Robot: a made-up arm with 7 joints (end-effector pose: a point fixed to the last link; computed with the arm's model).
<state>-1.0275 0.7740 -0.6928 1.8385 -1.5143 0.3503 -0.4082</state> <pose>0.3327 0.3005 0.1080 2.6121 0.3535 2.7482</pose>
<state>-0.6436 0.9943 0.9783 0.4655 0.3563 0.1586 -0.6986</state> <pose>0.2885 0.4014 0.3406 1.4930 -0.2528 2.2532</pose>
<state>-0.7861 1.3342 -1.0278 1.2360 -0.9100 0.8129 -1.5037</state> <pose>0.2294 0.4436 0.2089 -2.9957 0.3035 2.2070</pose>
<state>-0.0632 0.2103 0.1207 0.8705 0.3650 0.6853 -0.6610</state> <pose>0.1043 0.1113 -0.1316 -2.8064 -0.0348 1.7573</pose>
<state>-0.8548 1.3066 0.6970 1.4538 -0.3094 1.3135 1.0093</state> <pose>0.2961 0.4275 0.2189 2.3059 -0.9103 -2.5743</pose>
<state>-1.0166 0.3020 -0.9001 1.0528 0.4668 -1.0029 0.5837</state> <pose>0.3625 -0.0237 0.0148 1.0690 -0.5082 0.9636</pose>
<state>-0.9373 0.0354 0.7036 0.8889 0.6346 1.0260 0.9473</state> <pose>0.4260 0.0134 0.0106 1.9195 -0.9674 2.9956</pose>
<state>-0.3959 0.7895 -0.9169 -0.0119 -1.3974 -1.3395 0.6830</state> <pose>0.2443 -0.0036 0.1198 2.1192 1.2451 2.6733</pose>
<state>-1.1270 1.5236 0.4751 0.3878 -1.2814 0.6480 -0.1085</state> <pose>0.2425 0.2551 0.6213 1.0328 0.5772 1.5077</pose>
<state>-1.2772 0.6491 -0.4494 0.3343 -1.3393 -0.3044 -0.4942</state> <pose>0.4112 -0.0267 0.3839 0.7925 0.3959 0.4129</pose>
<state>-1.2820 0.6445 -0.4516 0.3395 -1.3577 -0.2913 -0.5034</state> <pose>0.4115 -0.0279 0.3849 0.7933 0.4097 0.3928</pose>
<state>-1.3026 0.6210 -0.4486 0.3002 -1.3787 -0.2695 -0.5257</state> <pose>0.4027 -0.0408 0.3964 0.7704 0.3846 0.2991</pose>
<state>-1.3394 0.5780 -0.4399 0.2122 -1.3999 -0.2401 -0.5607</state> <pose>0.3815 -0.0640 0.4184 0.7351 0.3073 0.1367</pose>
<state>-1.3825 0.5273 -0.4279 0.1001 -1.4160 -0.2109 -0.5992</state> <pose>0.3507 -0.0878 0.4431 0.7136 0.1925 -0.0406</pose>
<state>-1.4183 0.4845 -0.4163 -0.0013 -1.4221 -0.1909 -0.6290</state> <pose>0.3204 -0.1040 0.4620 0.7127 0.0798 -0.1793</pose>
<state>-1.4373 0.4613 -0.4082 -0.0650 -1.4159 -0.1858 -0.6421</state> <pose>0.3011 -0.1111 0.4715 0.7173 0.0047 -0.2484</pose>
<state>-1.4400 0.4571 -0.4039 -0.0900 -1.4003 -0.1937 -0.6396</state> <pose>0.2947 -0.1123 0.4737 0.7151 -0.0281 -0.2542</pose>
